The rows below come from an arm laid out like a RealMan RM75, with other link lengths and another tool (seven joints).
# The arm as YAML. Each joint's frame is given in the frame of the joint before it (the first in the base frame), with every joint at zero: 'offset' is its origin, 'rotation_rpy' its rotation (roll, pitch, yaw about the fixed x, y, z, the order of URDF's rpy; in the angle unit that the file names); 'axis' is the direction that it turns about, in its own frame. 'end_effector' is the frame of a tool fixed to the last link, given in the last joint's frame.
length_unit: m
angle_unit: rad
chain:
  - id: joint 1
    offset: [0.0, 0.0, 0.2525]
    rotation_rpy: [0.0, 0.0, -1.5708]
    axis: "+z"
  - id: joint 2
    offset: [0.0, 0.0, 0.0]
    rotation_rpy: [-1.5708, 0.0, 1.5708]
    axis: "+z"
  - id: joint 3
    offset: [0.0, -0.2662, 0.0]
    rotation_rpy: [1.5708, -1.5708, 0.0]
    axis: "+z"
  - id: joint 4
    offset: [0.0, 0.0, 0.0]
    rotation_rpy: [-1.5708, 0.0, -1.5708]
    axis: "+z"
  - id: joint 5
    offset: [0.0, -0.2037, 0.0]
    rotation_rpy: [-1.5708, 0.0, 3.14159]
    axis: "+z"
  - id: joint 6
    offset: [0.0, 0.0, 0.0]
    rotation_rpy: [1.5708, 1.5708, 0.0]
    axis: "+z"
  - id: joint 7
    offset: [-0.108, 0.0, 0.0]
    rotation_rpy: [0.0, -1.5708, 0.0]
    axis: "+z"
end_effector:
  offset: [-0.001, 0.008, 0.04]
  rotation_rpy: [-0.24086, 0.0, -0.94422]
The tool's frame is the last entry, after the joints.
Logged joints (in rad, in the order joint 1, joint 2, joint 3, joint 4, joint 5, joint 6, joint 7), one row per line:
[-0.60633, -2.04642, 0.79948, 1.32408, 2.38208, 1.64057, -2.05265]
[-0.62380, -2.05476, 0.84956, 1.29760, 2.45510, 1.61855, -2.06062]
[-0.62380, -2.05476, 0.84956, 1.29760, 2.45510, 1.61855, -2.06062]
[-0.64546, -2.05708, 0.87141, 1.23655, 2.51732, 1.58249, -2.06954]
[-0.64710, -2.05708, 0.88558, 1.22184, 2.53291, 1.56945, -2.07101]
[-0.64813, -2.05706, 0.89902, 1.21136, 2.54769, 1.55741, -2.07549]
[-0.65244, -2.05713, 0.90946, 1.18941, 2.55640, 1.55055, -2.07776]
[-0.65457, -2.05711, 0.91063, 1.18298, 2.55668, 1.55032, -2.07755]
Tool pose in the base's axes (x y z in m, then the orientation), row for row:
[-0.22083, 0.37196, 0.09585, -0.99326, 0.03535, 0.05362, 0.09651]
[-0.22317, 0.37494, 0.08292, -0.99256, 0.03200, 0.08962, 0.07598]
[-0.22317, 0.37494, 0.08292, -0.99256, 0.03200, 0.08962, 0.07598]
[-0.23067, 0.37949, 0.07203, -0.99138, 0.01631, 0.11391, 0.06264]
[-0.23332, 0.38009, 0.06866, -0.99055, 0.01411, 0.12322, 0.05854]
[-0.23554, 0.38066, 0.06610, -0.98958, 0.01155, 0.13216, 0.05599]
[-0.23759, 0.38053, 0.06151, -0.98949, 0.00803, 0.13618, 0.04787]
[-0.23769, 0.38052, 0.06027, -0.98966, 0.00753, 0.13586, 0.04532]
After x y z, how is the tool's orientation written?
As a quaternion, x y z w.
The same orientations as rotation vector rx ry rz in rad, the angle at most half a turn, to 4 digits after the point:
[-2.9421, 0.1047, 0.1588]
[-2.9758, 0.0959, 0.2687]
[-2.9758, 0.0959, 0.2687]
[-2.9961, 0.0493, 0.3443]
[-3.0010, 0.0427, 0.3733]
[-3.0027, 0.0350, 0.4010]
[-3.0173, 0.0245, 0.4153]
[-3.0225, 0.0230, 0.4149]

